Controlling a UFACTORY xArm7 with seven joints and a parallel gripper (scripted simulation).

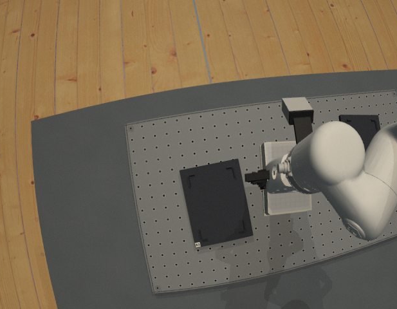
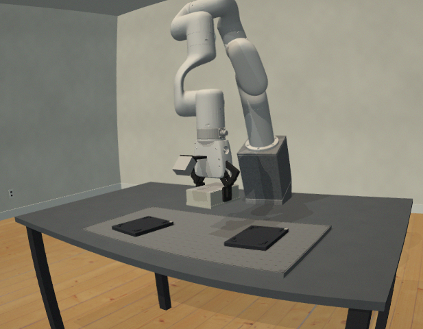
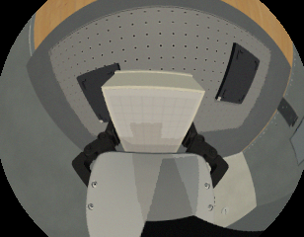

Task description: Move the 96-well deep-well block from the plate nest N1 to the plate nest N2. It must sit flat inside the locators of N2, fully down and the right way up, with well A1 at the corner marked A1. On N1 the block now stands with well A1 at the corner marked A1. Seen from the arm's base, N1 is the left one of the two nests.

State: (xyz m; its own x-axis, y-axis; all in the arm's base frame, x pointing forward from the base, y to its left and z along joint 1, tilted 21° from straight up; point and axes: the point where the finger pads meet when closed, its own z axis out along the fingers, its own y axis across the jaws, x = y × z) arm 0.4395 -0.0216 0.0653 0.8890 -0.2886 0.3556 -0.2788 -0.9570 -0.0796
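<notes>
Now: hand 10 mm past the nest N2, 250 mm to the left of it and 110 mm above it. Round my hand: deep-well block: right at my hand; A1 label: 60 mm behind, 190 mm to the left, 110 mm below; nest N1: 10 mm ahead, 130 mm to the left, 110 mm below.
</notes>
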